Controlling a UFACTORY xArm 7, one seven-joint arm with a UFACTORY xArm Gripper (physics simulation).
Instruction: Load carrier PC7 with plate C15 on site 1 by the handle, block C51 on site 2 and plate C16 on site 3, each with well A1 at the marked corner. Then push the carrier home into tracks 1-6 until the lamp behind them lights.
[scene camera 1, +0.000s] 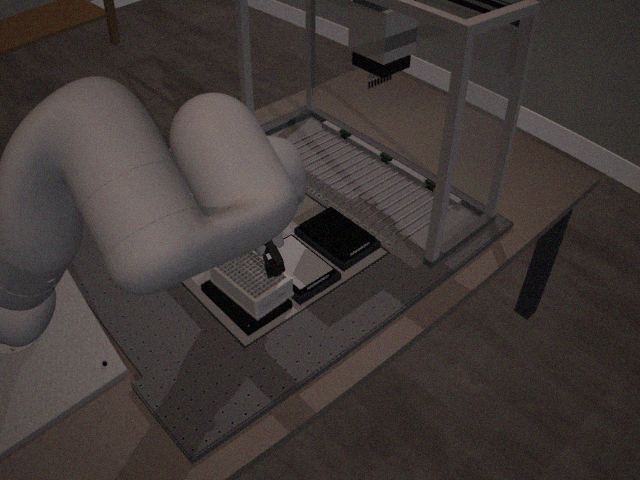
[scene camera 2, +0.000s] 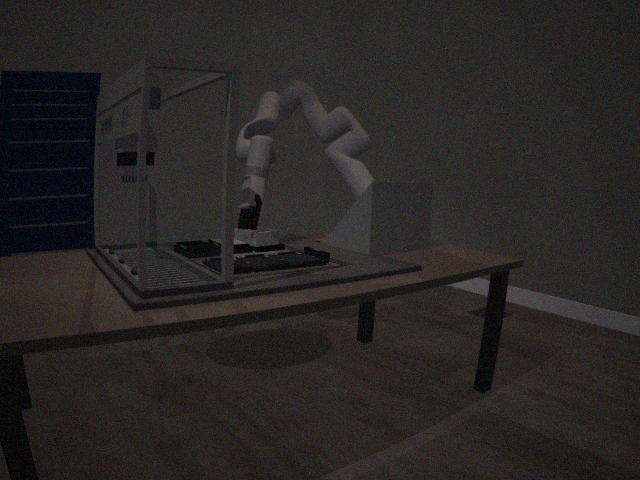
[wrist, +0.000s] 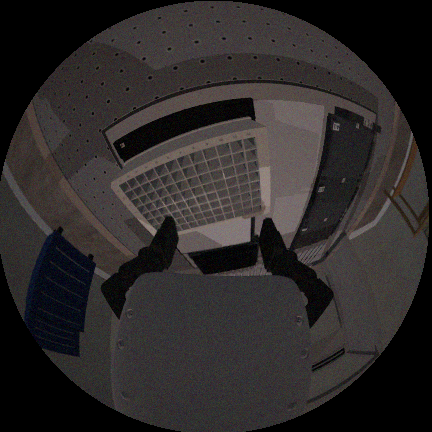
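Seen in the pictures: gripper, between the fingertips: (scene camera 1: 264, 255) (scene camera 2: 246, 229) (wrist: 218, 228); arm's base, origin of its link: (scene camera 2: 376, 208).
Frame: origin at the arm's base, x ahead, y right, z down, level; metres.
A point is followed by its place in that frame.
A pale block with a grid of wells (scene camera 1: 247, 276) @(y 0.185, x 0.361, z 0.072 m) (scene camera 2: 264, 238) @(y 0.121, x 0.386, z 0.087 m) (wrist: 200, 182) @(y 0.172, x 0.360, z 0.069 m) stands on a black holder (scene camera 1: 224, 307) @(y 0.174, x 0.308, z 0.115 m) (wrist: 185, 131) @(y 0.172, x 0.327, z 0.108 m). My gripper (scene camera 1: 272, 266) @(y 0.177, x 0.412, z 0.065 m) (scene camera 2: 248, 227) @(y 0.177, x 0.412, z 0.065 m) (wrist: 218, 228) @(y 0.177, x 0.412, z 0.065 m) is open and empty, its fingertips low at the block's track-side edge; one finger is hidden in scene camera 1. A white-topped plate (scene camera 1: 310, 264) @(y 0.230, x 0.474, z 0.101 m) (wrist: 220, 236) @(y 0.191, x 0.475, z 0.101 m) and a black plate (scene camera 1: 336, 232) @(y 0.211, x 0.574, z 0.103 m) (wrist: 225, 258) @(y 0.206, x 0.550, z 0.100 m) lie in a row beside the block. The long dark carrier (scene camera 2: 266, 261) @(y -0.040, x 0.510, z 0.116 m) (wrist: 345, 167) @(y -0.044, x 0.434, z 0.116 m) shows small white labels; the arm hides it in scene camera 1. Plate and block names are unreadable.
The tracks (scene camera 1: 356, 178) @(y 0.121, x 0.762, z 0.123 m) (scene camera 2: 170, 271) lie inside an upright frame (scene camera 1: 449, 144) @(y 0.391, x 0.628, z -0.148 m) (scene camera 2: 227, 175) @(y -0.180, x 0.737, z -0.113 m). A pipetting head (scene camera 1: 381, 63) @(y 0.165, x 0.764, z -0.170 m) (scene camera 2: 135, 158) hangs above them. The plates and carrier lie on a perforated board (scene camera 1: 315, 341) @(y 0.336, x 0.359, z 0.127 m) (wrist: 200, 40) @(y 0.123, x 0.241, z 0.127 m). A blue cabinet (scene camera 2: 49, 165) (wrist: 60, 295) stands beyond the table.
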